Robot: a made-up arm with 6 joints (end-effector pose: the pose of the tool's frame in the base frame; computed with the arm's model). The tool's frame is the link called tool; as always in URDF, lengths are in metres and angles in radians.
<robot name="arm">
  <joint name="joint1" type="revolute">
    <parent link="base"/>
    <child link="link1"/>
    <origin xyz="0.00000 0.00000 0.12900"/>
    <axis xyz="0 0 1"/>
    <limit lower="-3.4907" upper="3.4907" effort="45" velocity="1.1"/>
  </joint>
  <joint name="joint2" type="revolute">
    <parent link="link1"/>
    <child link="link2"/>
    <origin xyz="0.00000 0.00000 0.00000"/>
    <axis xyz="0 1 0"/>
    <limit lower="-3.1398" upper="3.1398" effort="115" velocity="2.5"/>
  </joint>
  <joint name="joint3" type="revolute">
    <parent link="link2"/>
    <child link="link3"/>
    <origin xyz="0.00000 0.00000 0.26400"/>
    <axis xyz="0 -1 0"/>
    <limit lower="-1.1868" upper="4.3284" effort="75" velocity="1.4"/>
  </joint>
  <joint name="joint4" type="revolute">
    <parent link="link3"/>
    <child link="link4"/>
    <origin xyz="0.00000 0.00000 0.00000"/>
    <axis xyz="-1 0 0"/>
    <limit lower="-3.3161" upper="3.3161" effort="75" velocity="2.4"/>
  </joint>
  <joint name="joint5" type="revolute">
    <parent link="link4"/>
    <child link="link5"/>
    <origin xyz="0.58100 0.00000 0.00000"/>
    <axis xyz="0 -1 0"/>
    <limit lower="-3.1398" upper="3.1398" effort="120" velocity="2.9"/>
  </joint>
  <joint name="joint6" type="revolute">
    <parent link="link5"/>
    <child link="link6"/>
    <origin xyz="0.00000 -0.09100 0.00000"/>
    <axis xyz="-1 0 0"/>
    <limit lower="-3.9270" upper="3.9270" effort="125" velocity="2.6"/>
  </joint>
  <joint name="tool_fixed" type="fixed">
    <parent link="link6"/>
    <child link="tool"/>
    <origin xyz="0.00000 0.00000 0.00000"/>
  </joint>
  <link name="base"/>
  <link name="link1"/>
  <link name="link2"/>
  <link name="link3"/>
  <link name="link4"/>
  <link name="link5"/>
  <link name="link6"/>
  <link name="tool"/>
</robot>
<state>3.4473 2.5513 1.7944 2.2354 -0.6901 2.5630</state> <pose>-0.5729 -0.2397 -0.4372 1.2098 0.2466 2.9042</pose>
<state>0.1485 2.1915 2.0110 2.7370 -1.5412 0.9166</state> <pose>0.7716 0.2000 -0.0936 -2.9767 -1.1166 -0.9641</pose>
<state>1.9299 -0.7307 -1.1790 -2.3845 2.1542 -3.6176</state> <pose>-0.1745 0.2766 0.0175 -1.9573 0.3130 -0.5651</pose>
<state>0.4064 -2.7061 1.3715 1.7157 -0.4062 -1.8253</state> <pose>-0.3574 -0.1395 -0.6316 -2.4996 0.8844 -2.0704</pose>
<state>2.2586 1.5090 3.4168 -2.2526 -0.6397 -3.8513</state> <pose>-0.1320 0.0703 0.7170 -2.7698 -0.6851 -1.5247</pose>
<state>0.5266 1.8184 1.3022 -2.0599 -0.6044 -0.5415</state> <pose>0.6023 0.3996 -0.2923 2.7890 0.1748 1.0611</pose>
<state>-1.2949 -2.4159 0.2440 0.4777 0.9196 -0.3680</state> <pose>-0.2710 0.6606 0.1636 3.0606 0.3524 1.4465</pose>
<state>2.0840 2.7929 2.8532 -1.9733 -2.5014 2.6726</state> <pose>-0.3626 0.5707 -0.1677 -1.4655 -0.1863 -1.6511</pose>
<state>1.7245 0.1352 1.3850 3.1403 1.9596 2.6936</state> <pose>-0.1234 0.2023 0.9420 0.4485 0.7098 1.7261</pose>
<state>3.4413 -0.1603 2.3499 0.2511 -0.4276 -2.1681</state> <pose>0.4751 0.2391 0.7143 -1.3794 -1.0380 0.5040</pose>
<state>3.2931 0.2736 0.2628 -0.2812 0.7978 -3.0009</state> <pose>-0.6578 -0.0120 0.3517 -2.8941 -0.7479 3.0187</pose>
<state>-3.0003 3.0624 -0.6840 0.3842 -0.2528 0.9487</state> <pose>0.4598 0.1506 0.1681 1.7156 -0.8350 0.2814</pose>
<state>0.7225 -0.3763 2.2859 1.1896 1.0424 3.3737</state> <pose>-0.4663 -0.4562 0.5676 -1.2018 0.0526 2.9322</pose>
